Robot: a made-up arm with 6 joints.
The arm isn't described. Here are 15 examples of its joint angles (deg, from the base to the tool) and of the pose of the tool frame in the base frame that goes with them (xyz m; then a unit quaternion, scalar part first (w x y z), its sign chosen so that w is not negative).
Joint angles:
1: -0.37 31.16 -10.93 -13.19 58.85 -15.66
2: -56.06 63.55 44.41 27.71 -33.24 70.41
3: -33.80 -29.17 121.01 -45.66 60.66 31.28
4: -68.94 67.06 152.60 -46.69 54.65 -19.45
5: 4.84 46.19 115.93 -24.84 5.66 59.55
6: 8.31 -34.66 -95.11 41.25 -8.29 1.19
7: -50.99 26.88 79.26 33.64 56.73 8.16
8: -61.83 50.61 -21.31 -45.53 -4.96 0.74
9: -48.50 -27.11 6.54 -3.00 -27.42 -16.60
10: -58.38 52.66 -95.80 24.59 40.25 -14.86
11: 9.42 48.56 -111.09 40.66 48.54 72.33
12: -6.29 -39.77 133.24 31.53 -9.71 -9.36
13: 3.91 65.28 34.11 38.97 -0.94 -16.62
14: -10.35 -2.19 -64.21 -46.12 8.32 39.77
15: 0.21 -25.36 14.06 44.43 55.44 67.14
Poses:
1: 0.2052 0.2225 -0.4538 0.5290 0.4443 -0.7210 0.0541
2: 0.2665 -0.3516 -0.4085 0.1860 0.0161 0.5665 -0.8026
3: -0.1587 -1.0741 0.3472 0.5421 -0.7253 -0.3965 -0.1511
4: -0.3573 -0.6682 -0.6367 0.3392 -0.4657 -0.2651 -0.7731
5: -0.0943 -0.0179 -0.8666 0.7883 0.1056 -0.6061 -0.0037
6: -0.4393 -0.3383 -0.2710 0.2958 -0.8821 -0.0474 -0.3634
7: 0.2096 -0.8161 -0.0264 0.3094 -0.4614 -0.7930 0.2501
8: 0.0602 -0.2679 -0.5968 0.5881 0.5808 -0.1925 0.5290
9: 0.2202 -0.6872 0.0523 0.6950 0.3522 -0.0168 0.6266
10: -0.4612 -0.0836 -0.3623 0.0616 0.8721 -0.2009 0.4419
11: -0.5292 0.1848 -0.1752 0.7106 -0.2193 0.6679 -0.0290
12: -0.1206 -0.9467 0.3051 0.3862 -0.4774 -0.6495 0.4484
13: 0.2763 0.2019 -0.2779 0.0129 -0.4319 0.8994 0.0665
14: -0.1629 -0.2410 -0.6256 0.1005 0.5782 -0.0191 0.8094
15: 0.2665 -0.3617 -0.1953 0.0374 -0.2600 -0.6468 0.7160
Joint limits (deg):
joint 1: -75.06..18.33
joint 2: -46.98..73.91
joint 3: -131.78..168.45
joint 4: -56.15..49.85
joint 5: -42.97..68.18
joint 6: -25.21..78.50
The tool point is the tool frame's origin. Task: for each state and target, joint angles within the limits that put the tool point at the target. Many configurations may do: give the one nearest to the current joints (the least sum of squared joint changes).
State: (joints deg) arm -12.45 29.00 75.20 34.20 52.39 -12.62
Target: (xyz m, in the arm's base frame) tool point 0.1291 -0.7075 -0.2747
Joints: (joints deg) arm -32.56 34.83 92.17 49.85 44.49 -12.60
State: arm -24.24 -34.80 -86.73 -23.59 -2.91 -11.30
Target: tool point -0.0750 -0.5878 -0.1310
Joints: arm -36.17 -41.87 -43.35 13.40 -2.31 -11.18
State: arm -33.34 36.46 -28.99 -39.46 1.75 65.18
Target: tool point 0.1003 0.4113 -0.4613
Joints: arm -10.56 60.90 -11.48 -53.33 14.62 65.11
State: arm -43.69 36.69 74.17 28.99 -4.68 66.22
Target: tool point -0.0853 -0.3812 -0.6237
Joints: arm -32.86 70.83 124.97 49.85 -21.42 67.98
